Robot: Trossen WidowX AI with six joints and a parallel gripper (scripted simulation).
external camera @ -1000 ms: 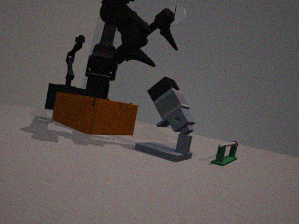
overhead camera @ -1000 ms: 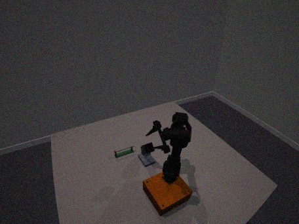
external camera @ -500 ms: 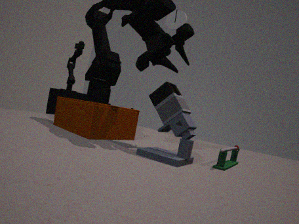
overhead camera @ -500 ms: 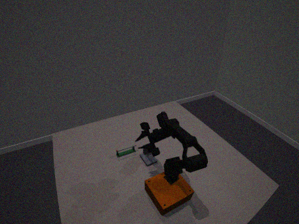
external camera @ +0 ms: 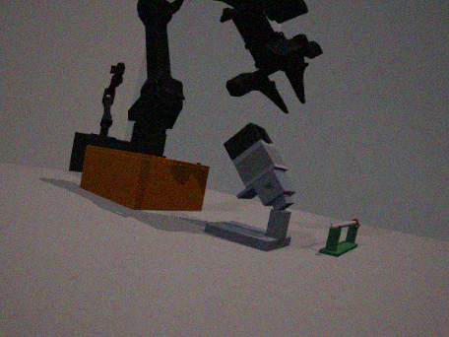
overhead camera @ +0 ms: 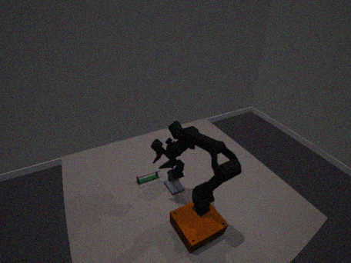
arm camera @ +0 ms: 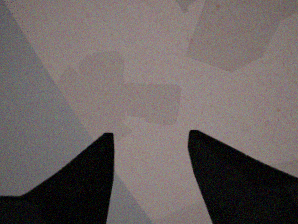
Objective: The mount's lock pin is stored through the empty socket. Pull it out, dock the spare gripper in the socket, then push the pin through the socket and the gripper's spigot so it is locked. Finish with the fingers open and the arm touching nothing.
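My gripper tip is 210 mm above the green cradle, 130 mm short of it and 10 mm to the left of it. Round my gripper tip: grey mount: 180 mm below, 110 mm to the right, 20 mm ahead; spare gripper: 120 mm below, 110 mm to the right, 10 mm behind.
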